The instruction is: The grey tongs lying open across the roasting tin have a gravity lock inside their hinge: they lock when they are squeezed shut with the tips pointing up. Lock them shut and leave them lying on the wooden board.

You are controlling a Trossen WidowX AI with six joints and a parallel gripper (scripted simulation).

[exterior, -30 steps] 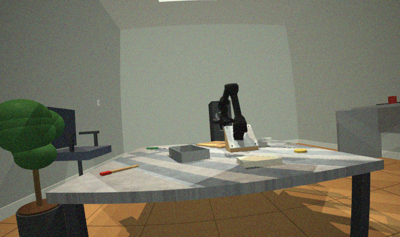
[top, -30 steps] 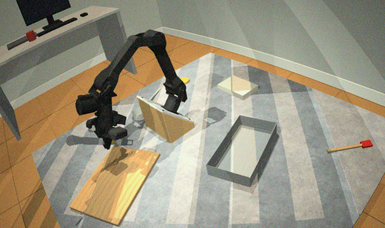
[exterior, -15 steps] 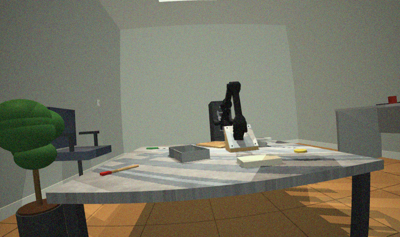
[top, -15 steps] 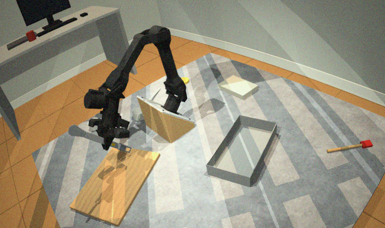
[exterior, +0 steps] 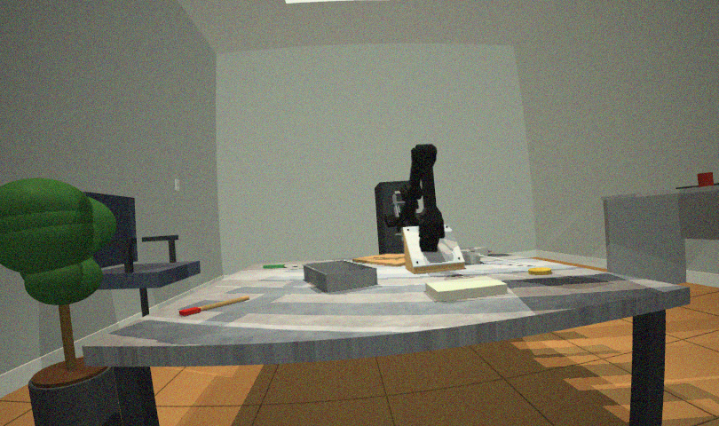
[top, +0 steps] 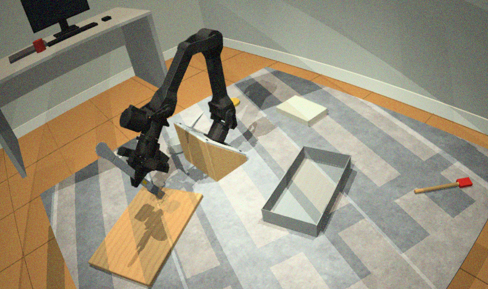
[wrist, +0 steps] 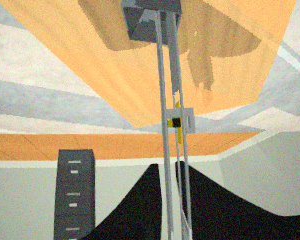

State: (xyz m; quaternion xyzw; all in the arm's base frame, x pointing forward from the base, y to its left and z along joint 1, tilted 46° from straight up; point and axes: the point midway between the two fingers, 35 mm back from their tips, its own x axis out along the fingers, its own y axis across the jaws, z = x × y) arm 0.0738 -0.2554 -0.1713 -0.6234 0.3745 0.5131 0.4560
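My gripper tip is 40 mm to the right of the yellow lock piece, 10 mm past it and 10 mm above it. The rest, counted from my gripper tip: wooden board 140 mm below, 40 mm ahead, 30 mm to the right; white cylinder 390 mm behind, 130 mm below, 30 mm to the left; grey roasting tin 440 mm to the left, 270 mm ahead, 120 mm below.
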